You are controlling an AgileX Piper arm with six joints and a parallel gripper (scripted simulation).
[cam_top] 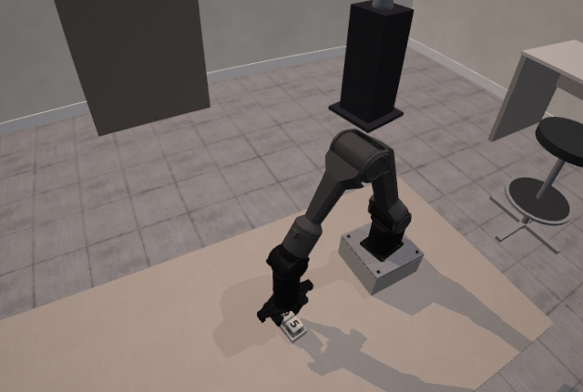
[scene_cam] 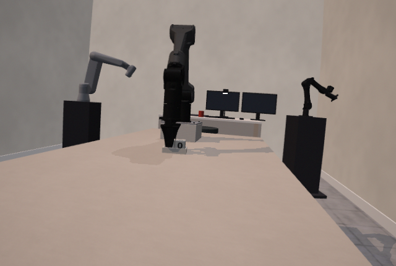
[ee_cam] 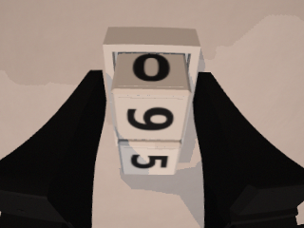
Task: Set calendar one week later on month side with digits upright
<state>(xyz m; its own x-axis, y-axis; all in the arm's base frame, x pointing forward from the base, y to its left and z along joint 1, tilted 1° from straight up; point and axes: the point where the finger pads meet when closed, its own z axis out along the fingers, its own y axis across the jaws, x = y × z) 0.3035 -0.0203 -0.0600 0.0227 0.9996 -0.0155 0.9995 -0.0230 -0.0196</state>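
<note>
Right now my hand is right at the white number cube. Round my hand: tray: 2 cm to the left, 2 cm below.
</note>
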